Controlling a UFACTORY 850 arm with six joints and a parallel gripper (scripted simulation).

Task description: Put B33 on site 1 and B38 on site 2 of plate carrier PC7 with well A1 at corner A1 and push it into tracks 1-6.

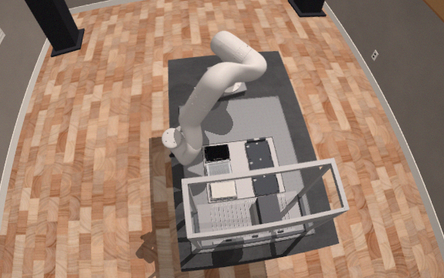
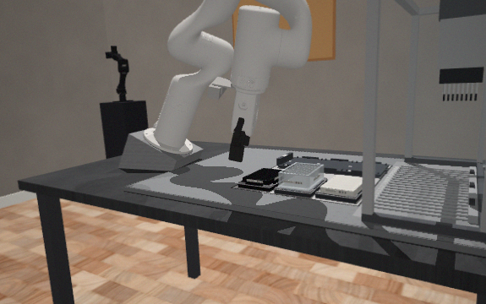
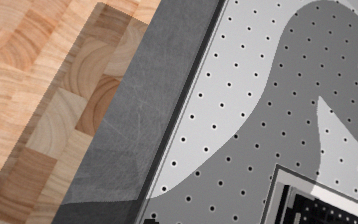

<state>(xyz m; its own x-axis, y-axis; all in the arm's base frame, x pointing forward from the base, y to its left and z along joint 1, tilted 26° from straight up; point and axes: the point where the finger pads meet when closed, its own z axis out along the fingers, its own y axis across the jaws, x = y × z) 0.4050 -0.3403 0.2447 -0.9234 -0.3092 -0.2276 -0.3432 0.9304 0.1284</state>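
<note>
Now: the black 96-well plate B38 160 mm to the left of my hand and 110 mm below it. Also, from my hand: nest S1: 160 mm to the left, 120 mm below; frame post: 300 mm ahead, 120 mm above, 20 mm to the right; nest S3: 220 mm ahead, 150 mm to the left, 120 mm below.
</note>
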